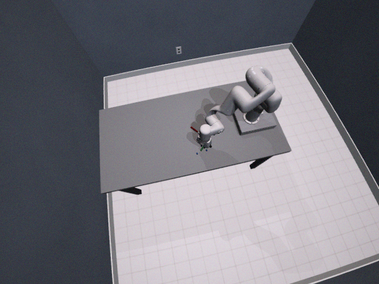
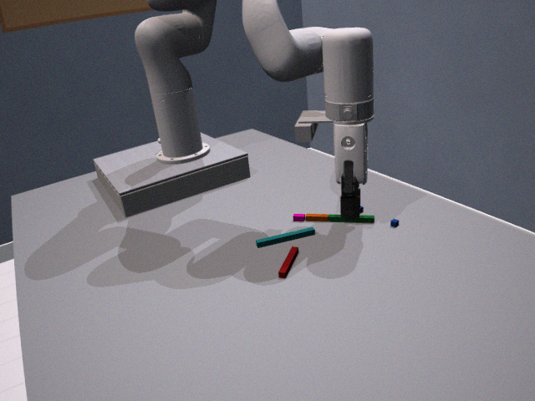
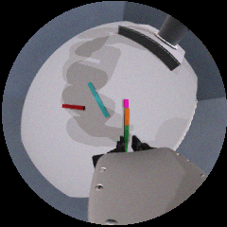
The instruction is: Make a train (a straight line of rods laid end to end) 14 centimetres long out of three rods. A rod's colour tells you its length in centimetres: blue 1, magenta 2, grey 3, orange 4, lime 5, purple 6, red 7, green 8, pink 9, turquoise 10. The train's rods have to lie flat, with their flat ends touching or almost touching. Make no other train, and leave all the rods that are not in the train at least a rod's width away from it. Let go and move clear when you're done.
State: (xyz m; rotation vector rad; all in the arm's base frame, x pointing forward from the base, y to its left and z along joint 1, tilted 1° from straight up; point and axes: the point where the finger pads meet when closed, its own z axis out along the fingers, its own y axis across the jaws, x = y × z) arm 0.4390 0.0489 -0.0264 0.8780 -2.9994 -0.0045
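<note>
Right now the green rod is 30 mm below my hand. Round my hand: turquoise rod: 120 mm to the right, 50 mm behind, 30 mm below; orange rod: 50 mm behind, 30 mm to the right, 30 mm below; magenta rod: 80 mm behind, 50 mm to the right, 30 mm below.
</note>
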